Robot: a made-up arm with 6 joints. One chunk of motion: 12 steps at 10 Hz.
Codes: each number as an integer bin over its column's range. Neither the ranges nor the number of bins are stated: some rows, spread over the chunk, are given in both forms.
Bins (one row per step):
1: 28 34 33 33 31 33
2: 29 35 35 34 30 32
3: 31 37 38 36 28 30
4: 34 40 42 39 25 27
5: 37 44 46 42 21 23
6: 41 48 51 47 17 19
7: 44 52 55 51 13 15
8: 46 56 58 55 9 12
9: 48 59 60 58 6 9
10: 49 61 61 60 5 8
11: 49 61 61 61 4 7
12: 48 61 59 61 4 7
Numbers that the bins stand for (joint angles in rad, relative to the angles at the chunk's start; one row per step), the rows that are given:
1: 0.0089 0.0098 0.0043 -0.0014 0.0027 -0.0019
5: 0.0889 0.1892 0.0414 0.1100 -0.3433 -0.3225
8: 0.1689 0.4044 0.0757 0.2710 -0.7586 -0.6752
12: 0.1867 0.4941 0.0786 0.3452 -0.9316 -0.8356
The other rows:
2: 0.0178 0.0278 0.0100 0.0110 -0.0319 -0.0340
3: 0.0356 0.0637 0.0186 0.0357 -0.1011 -0.0981
4: 0.0622 0.1175 0.0300 0.0729 -0.2049 -0.1943
6: 0.1244 0.2610 0.0557 0.1719 -0.4817 -0.4508
7: 0.1511 0.3327 0.0671 0.2214 -0.6202 -0.5790
9: 0.1867 0.4583 0.0814 0.3081 -0.8624 -0.7714
10: 0.1956 0.4941 0.0843 0.3329 -0.8970 -0.8035
11: 0.1956 0.4941 0.0843 0.3452 -0.9316 -0.8356

